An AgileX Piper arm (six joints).
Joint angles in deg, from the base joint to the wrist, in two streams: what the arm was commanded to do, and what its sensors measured. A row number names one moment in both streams.
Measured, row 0:
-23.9 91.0 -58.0 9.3 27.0 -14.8
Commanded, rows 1 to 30:
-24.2 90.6 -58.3 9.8 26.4 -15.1
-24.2 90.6 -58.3 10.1 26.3 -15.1
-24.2 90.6 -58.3 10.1 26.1 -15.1
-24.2 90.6 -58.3 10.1 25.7 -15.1
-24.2 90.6 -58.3 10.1 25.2 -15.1
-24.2 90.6 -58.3 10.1 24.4 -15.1
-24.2 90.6 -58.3 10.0 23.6 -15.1
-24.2 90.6 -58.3 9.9 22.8 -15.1
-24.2 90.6 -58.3 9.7 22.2 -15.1
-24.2 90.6 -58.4 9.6 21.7 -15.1
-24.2 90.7 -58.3 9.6 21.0 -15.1
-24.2 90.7 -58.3 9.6 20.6 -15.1
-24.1 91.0 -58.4 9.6 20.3 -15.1
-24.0 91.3 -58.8 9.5 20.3 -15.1
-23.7 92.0 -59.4 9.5 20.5 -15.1
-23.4 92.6 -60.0 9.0 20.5 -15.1
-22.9 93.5 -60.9 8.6 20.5 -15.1
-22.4 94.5 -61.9 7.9 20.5 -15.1
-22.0 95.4 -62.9 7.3 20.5 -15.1
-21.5 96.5 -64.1 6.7 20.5 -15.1
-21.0 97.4 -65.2 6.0 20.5 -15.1
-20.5 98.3 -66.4 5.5 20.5 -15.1
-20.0 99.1 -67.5 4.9 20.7 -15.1
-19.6 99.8 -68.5 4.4 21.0 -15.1
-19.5 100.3 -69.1 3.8 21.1 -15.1
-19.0 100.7 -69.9 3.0 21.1 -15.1
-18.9 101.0 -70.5 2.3 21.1 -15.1
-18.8 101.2 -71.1 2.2 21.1 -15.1
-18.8 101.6 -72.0 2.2 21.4 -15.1
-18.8 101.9 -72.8 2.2 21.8 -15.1
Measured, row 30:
-19.1 100.9 -70.1 3.4 21.0 -14.8
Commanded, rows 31 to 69:
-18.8 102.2 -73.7 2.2 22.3 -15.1
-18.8 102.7 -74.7 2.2 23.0 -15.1
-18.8 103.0 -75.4 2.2 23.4 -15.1
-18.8 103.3 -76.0 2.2 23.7 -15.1
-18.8 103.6 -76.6 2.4 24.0 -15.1
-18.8 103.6 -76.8 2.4 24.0 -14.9
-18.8 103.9 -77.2 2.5 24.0 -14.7
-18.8 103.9 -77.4 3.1 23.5 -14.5
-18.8 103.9 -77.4 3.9 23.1 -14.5
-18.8 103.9 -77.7 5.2 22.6 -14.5
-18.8 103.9 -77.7 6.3 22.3 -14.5
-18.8 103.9 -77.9 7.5 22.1 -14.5
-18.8 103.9 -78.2 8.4 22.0 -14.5
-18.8 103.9 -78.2 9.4 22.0 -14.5
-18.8 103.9 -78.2 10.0 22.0 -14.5
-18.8 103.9 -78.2 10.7 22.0 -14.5
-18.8 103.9 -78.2 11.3 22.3 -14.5
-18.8 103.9 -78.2 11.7 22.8 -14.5
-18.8 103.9 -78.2 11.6 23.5 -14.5
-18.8 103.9 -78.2 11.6 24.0 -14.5
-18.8 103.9 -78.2 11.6 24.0 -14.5
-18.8 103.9 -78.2 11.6 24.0 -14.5
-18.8 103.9 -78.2 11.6 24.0 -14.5
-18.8 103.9 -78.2 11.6 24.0 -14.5
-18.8 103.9 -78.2 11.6 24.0 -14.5
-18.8 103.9 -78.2 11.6 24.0 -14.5
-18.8 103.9 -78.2 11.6 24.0 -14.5
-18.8 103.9 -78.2 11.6 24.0 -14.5
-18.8 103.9 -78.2 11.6 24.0 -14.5
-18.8 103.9 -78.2 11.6 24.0 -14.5
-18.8 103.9 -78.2 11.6 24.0 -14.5
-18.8 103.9 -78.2 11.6 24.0 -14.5
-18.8 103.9 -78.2 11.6 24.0 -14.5
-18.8 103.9 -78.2 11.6 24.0 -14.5
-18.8 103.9 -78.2 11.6 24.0 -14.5
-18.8 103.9 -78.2 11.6 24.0 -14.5
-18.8 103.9 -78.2 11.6 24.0 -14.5
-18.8 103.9 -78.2 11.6 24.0 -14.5
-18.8 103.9 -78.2 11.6 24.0 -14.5
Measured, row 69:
-18.9 104.0 -78.0 11.2 23.9 -14.6
